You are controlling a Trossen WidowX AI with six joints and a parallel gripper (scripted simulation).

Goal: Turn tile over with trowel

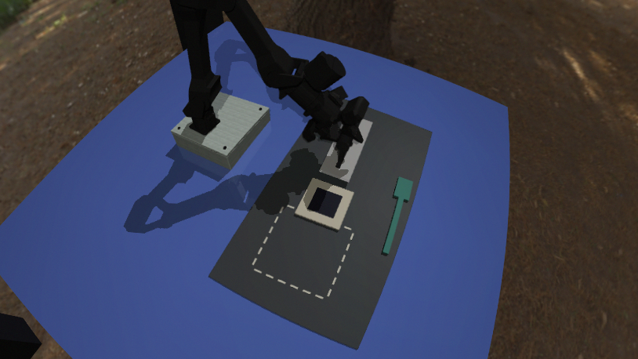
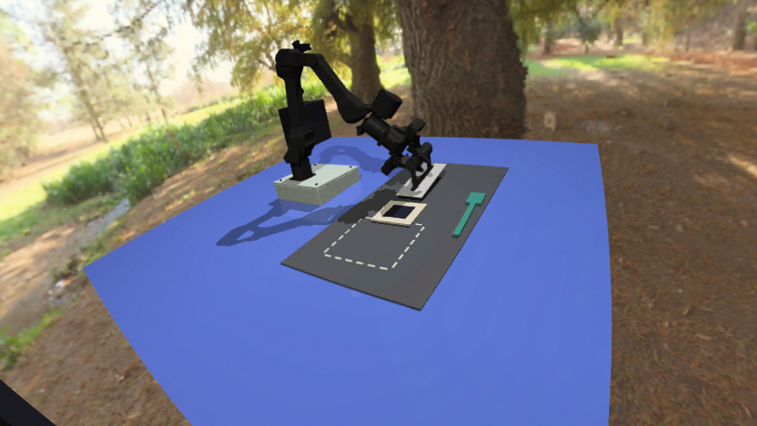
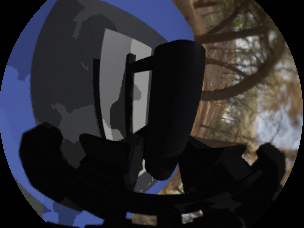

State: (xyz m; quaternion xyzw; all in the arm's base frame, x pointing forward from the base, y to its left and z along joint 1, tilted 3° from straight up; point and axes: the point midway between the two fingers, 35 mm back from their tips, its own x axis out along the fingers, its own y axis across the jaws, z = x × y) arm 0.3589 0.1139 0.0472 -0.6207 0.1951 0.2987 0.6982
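My gripper tip is 10 mm short of the dark mat, 100 mm to the left of it and 90 mm above it. From my gripper tip the other things lie so: green trowel (150 mm ahead, 70 mm to the right, 70 mm below); tile (10 mm behind, 150 mm to the right, 70 mm below).
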